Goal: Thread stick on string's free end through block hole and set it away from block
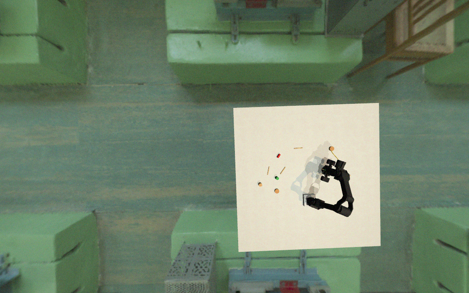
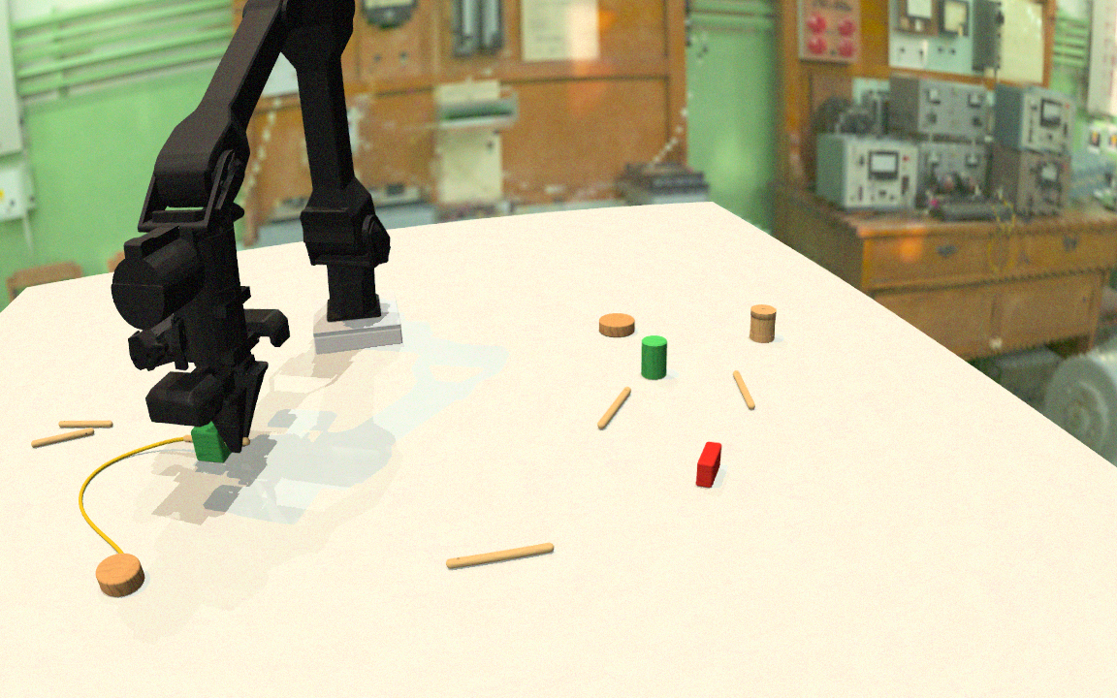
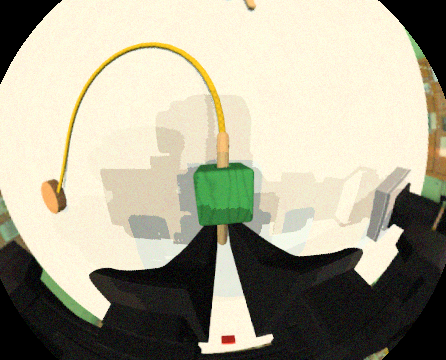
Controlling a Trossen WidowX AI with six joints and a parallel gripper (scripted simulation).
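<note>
My gripper tip is 10 mm past the green block, 30 mm to the left of it and 10 mm below it. Round my gripper tip: red block: 130 mm ahead, 390 mm to the left; then round wooden button: 180 mm ahead, 90 mm to the right; then thin wooden stick: 10 mm behind, 40 mm to the right, 10 mm above.
</note>
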